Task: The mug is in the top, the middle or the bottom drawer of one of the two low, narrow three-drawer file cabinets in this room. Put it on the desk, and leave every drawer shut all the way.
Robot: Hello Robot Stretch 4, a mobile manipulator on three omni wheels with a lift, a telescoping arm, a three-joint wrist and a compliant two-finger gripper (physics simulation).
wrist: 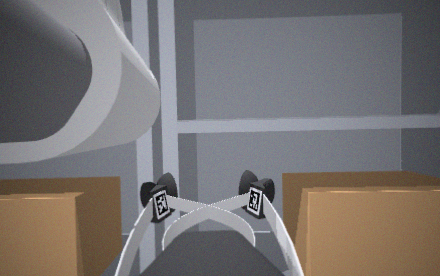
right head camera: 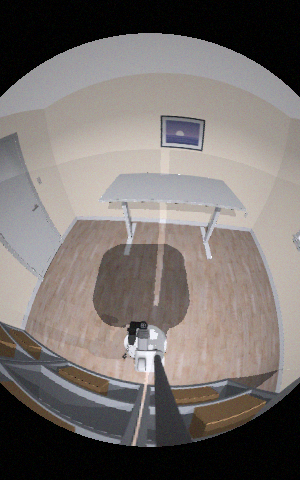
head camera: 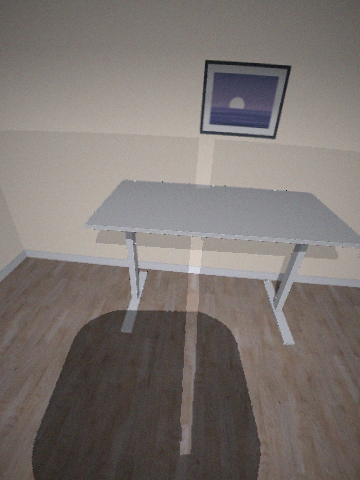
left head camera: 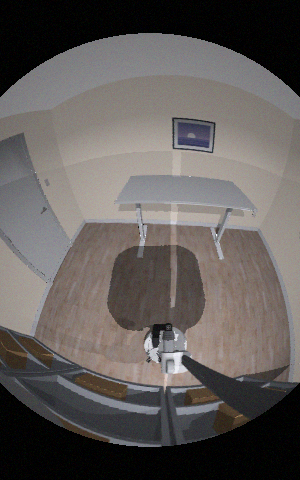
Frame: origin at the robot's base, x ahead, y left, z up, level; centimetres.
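Seen in the pictures: gripper, fingertip midpoint: [wrist: 208, 187] [right head camera: 129, 359] [left head camera: 153, 363].
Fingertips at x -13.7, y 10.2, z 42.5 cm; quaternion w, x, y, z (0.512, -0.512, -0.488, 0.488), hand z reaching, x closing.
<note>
A point is followed by its place in that frame.
The grey desk [head camera: 215, 210] {x 139.3, y -27.0, z 92.2 cm} [left head camera: 185, 192] {x 129.7, y -24.7, z 92.2 cm} [right head camera: 172, 190] {x 130.5, y -28.0, z 92.2 cm} stands against the wall ahead, on two white legs with long feet. No mug shows on its top. The mug and the two file cabinets do not show in these views. My gripper [wrist: 208, 187] {x -13.7, y 10.2, z 42.5 cm} is open, with its two dark fingertips apart and no object between them. It points at a grey shelf unit, away from the desk. In the two side head views the wrist is folded over the base, and the fingers are too small to read.
The grey shelf unit [left head camera: 172, 420] [wrist: 168, 75] {x -52.8, y 3.1, z 61.4 cm} stands close by my base, opposite the desk. It holds several brown boxes [left head camera: 101, 386] {x -49.1, y 55.6, z 28.9 cm} [right head camera: 83, 380] {x -49.3, y 53.8, z 30.0 cm} [wrist: 370, 230] {x -49.5, y 52.2, z 22.0 cm}. A grey door [left head camera: 25, 200] {x 115.0, y 168.8, z 118.2 cm} [right head camera: 22, 200] {x 119.9, y 168.2, z 110.6 cm} is at the left. A framed picture [head camera: 245, 100] {x 186.5, y -47.4, z 152.9 cm} hangs above the desk.
</note>
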